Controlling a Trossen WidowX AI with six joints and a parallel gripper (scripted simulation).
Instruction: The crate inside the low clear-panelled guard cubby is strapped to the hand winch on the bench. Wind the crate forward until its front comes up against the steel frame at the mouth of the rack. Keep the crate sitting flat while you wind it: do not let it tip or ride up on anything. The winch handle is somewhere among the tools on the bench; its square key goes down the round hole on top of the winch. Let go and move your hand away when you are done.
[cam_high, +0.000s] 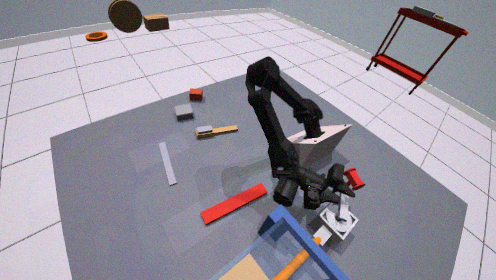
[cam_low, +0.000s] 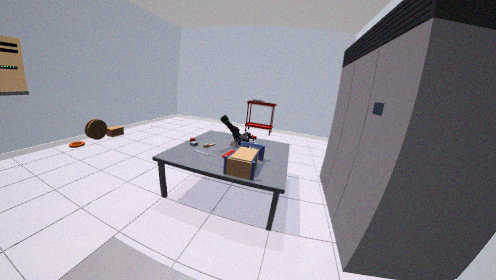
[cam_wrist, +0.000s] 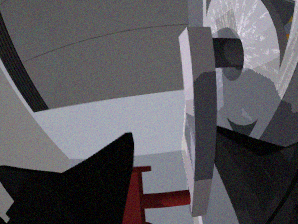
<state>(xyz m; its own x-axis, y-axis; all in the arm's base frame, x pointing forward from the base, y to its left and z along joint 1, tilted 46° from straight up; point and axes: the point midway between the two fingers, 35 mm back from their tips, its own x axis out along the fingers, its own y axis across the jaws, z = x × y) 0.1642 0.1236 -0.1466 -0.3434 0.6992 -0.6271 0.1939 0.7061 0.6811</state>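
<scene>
My gripper tip is now 1 cm to the left of the winch handle, 1 cm past it and 1 cm above it. Round my gripper tip: red knob 4 cm behind, 3 cm to the right, 2 cm above; then hand winch 10 cm below, 3 cm ahead; then blue frame 21 cm ahead, 2 cm below.
</scene>
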